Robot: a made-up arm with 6 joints. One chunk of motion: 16 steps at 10 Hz.
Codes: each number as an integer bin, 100 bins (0 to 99) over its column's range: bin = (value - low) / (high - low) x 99, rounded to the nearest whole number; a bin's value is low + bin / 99 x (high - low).
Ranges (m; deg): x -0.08..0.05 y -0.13..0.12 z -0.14..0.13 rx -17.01..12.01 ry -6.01..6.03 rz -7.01..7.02
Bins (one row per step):
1: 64 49 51 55 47 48
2: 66 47 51 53 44 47
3: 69 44 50 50 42 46
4: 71 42 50 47 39 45
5: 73 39 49 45 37 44
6: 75 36 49 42 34 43
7: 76 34 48 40 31 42
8: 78 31 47 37 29 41
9: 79 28 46 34 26 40
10: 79 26 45 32 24 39
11: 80 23 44 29 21 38
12: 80 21 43 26 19 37
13: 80 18 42 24 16 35
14: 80 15 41 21 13 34
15: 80 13 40 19 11 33
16: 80 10 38 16 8 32
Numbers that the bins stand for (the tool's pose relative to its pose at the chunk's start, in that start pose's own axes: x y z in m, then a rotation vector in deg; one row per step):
1: 0.0040 -0.0063 -0.0009 -0.89 -0.29 -0.21
2: 0.0067 -0.0113 -0.0009 -1.47 -0.66 -0.35
3: 0.0106 -0.0189 -0.0036 -2.35 -0.90 -0.49
4: 0.0132 -0.0239 -0.0036 -3.23 -1.27 -0.63
5: 0.0159 -0.0315 -0.0064 -3.82 -1.51 -0.77
6: 0.0185 -0.0391 -0.0064 -4.70 -1.88 -0.92
7: 0.0198 -0.0441 -0.0091 -5.28 -2.24 -1.06
8: 0.0224 -0.0517 -0.0118 -6.16 -2.48 -1.20
9: 0.0237 -0.0593 -0.0145 -7.04 -2.85 -1.34
10: 0.0237 -0.0643 -0.0173 -7.63 -3.09 -1.48
11: 0.0251 -0.0719 -0.0200 -8.51 -3.46 -1.62
12: 0.0251 -0.0770 -0.0227 -9.39 -3.70 -1.77
13: 0.0251 -0.0845 -0.0255 -9.97 -4.06 -2.05
14: 0.0251 -0.0921 -0.0282 -10.85 -4.43 -2.19
15: 0.0251 -0.0972 -0.0309 -11.44 -4.67 -2.33
16: 0.0251 -0.1047 -0.0364 -12.32 -5.04 -2.48

